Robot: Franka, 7 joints.
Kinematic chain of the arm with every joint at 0, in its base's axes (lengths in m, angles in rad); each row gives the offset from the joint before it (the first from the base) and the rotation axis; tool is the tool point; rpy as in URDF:
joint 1: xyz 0 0 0.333 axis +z
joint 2: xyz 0 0 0 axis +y
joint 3: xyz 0 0 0.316 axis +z
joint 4: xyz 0.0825 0 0 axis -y
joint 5: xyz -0.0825 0 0.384 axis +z
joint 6: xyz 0 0 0 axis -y
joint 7: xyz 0.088 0 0 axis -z
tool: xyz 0 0 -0.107 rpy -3.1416 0 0
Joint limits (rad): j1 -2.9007..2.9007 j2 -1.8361..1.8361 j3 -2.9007..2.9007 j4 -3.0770..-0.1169 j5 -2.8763..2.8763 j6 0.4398..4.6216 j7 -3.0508..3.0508
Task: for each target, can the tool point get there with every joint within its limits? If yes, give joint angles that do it. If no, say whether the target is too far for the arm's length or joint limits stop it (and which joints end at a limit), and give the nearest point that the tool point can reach.
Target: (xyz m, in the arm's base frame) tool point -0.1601 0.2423 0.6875
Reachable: yes | joints 1.8708 -0.7230 0.4876 -2.3738 -1.6041 1.0724 -1.8130
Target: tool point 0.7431 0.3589 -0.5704
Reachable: no: too far | nearest point 0.5376 0.2596 -0.2583 | short by 0.387 m
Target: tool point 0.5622 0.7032 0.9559
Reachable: no: too far | nearest point 0.4405 0.5510 0.8211 | short by 0.237 m
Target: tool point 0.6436 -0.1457 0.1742
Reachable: yes | joints -0.9750 1.4995 1.4397 -1.4881 1.2912 3.9005 1.7604
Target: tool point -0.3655 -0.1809 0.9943
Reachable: yes | joints -1.0545 0.5995 -2.3397 -1.4111 -0.0222 2.8609 1.4748
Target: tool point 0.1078 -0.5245 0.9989
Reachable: yes | joints -1.8247 0.4916 1.1623 -0.6119 0.1135 2.8891 -1.7581
